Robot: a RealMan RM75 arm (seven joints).
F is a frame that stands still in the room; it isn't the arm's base.
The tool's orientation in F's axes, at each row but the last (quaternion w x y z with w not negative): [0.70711 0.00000 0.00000 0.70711]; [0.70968 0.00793 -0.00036 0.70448]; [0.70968 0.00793 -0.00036 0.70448]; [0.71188 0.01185 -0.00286 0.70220]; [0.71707 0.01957 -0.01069 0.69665]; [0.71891 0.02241 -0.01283 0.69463]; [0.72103 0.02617 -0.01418 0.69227]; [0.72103 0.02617 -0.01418 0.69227]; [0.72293 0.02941 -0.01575 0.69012]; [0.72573 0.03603 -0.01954 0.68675]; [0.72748 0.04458 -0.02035 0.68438]
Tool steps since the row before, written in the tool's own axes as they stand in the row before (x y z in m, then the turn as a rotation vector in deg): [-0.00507 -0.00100 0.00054 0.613 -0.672 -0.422]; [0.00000 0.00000 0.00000 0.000 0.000 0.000]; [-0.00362 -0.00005 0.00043 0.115 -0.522 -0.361]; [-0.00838 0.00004 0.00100 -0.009 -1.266 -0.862]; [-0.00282 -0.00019 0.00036 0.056 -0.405 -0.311]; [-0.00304 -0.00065 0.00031 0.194 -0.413 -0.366]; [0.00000 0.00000 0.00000 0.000 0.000 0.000]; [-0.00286 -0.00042 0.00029 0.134 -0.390 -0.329]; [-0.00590 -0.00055 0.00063 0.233 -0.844 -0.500]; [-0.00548 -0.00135 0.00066 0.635 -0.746 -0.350]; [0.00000 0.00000 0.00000 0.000 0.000 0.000]
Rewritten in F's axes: [0.00100 -0.00507 0.00054 0.672 0.613 -0.422]; [0.00000 0.00000 0.00000 0.000 0.000 0.000]; [0.00003 -0.00363 0.00039 0.519 0.115 -0.365]; [-0.00014 -0.00840 0.00083 1.255 -0.008 -0.878]; [0.00011 -0.00284 0.00024 0.403 0.058 -0.314]; [0.00055 -0.00307 0.00015 0.415 0.198 -0.362]; [0.00000 0.00000 0.00000 0.000 0.000 0.000]; [0.00031 -0.00289 0.00012 0.390 0.137 -0.328]; [0.00028 -0.00595 0.00024 0.845 0.226 -0.502]; [0.00105 -0.00558 0.00020 0.773 0.619 -0.318]; [0.00000 0.00000 0.00000 0.000 0.000 0.000]
